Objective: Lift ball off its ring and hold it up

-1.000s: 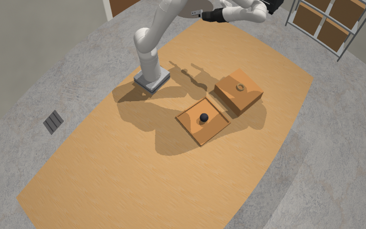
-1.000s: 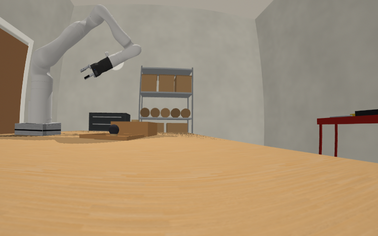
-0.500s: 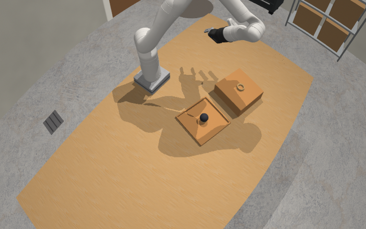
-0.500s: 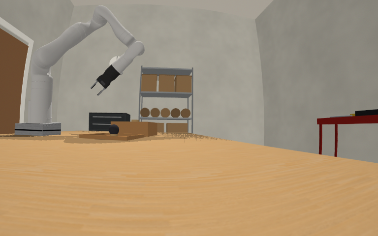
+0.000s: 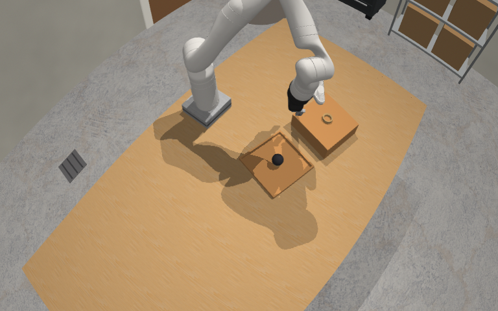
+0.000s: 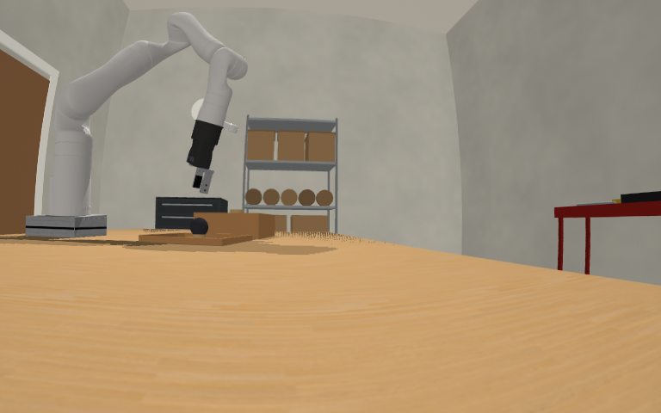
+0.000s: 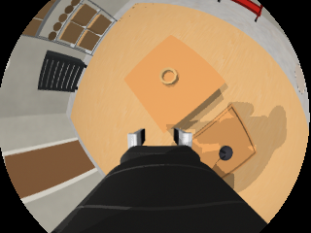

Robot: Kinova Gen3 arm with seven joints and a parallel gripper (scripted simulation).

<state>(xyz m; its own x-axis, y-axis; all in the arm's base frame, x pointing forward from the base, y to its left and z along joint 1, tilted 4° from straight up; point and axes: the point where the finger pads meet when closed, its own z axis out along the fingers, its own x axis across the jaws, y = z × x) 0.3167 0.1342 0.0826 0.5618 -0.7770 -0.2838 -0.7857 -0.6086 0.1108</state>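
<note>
My gripper is now 17 cm to the left of the dark ball, 11 cm above it and 3 cm short of it. The rest, counted from my hand: brown stand 10 cm ahead, 9 cm below, 7 cm to the left; shallow tray 17 cm to the right, 14 cm below, 3 cm ahead.
</note>
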